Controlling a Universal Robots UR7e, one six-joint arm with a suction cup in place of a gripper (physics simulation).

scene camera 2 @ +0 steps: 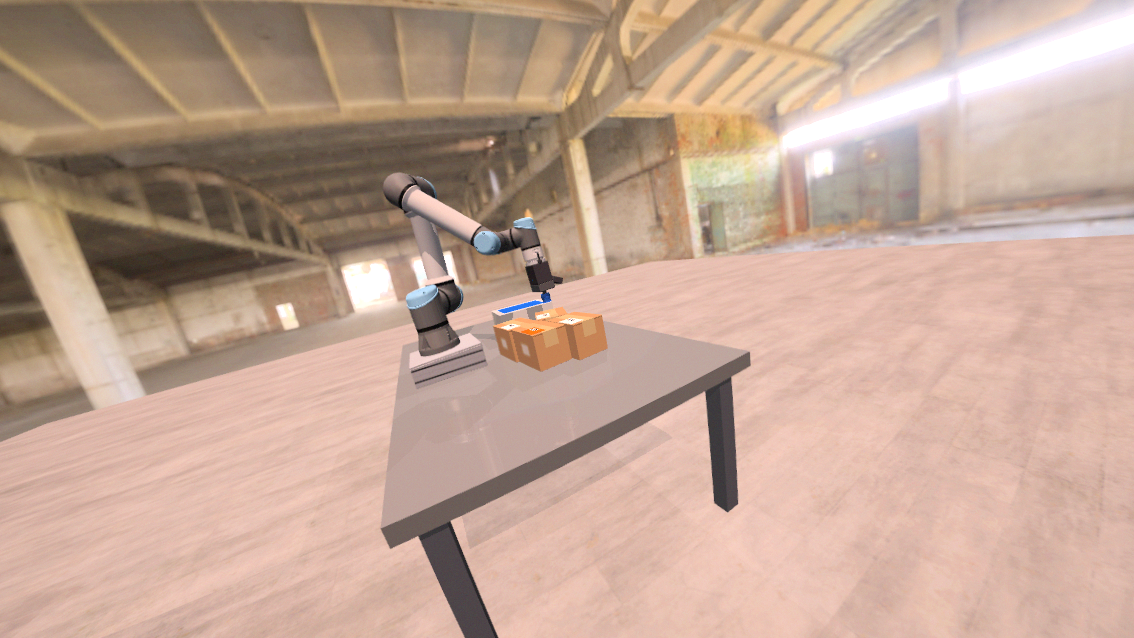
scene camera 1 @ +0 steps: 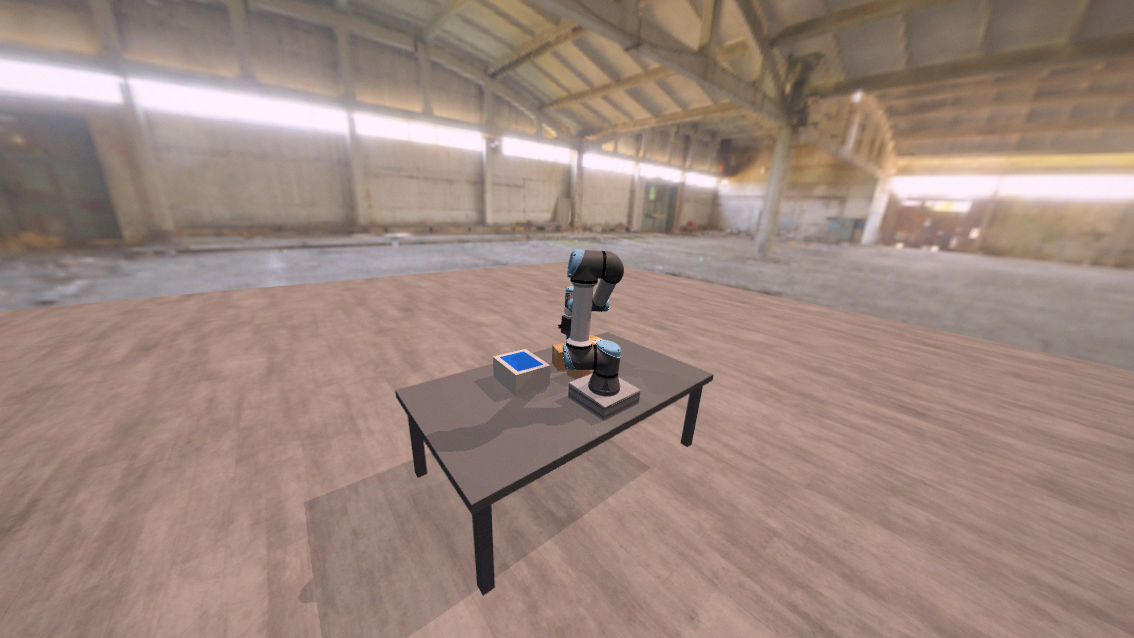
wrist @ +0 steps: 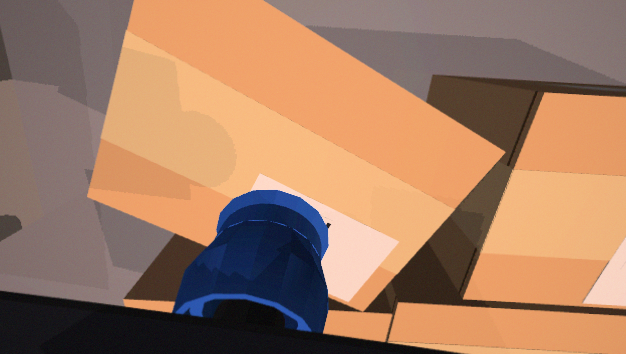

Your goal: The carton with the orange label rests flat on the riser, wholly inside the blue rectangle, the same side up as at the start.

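Places are measured from the arm's base along level axes (x ahead, y left, z up), in millimetres.
Pixels of known places: hand, its tool point: (scene camera 2: pixel 547 301) (wrist: pixel 272 238); arm's base, origin of its link: (scene camera 2: pixel 440 348) (scene camera 1: pixel 603 387).
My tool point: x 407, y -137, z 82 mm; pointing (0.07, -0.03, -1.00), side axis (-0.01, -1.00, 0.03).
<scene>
Ahead of a thing's pixels: the offset from my tool point to its top centre. Level surfaces: height alone.
The carton with the orange label @(46 mm down, 122 mm back, 157 mm right) (scene camera 2: pixel 544 350) stands flat at the front of the carton group in scene camera 2, same label side up. My suction cup (scene camera 2: pixel 545 299) (wrist: pixel 272 207) hangs a little above a white-labelled carton @(46 mm down, 2 mm ahead, 0 mm left) (scene camera 2: pixel 547 314) (wrist: pixel 280 125), with a small gap in scene camera 2. It holds nothing. That carton sits askew behind the orange-labelled one, overlapping its neighbours in the wrist view; whether it leans on them I cannot tell. The riser @(41 mm down, 3 mm ahead, 333 mm left) (scene camera 1: pixel 508 372) bears the blue rectangle @(41 mm down, 3 mm ahead, 333 mm left) (scene camera 1: pixel 521 361) (scene camera 2: pixel 519 307), with no carton on it.
Two more white-labelled cartons stand close around the orange-labelled one: one @(46 mm down, 1 mm ahead, 185 mm right) (scene camera 2: pixel 589 338) at the right and one @(46 mm down, 144 mm back, 4 mm left) (scene camera 2: pixel 505 342) at the left in scene camera 2. The arm's base stands on a grey block (scene camera 1: pixel 604 400) (scene camera 2: pixel 448 367) on the dark table @(162 mm down) (scene camera 1: pixel 475 460) (scene camera 2: pixel 475 444).
</scene>
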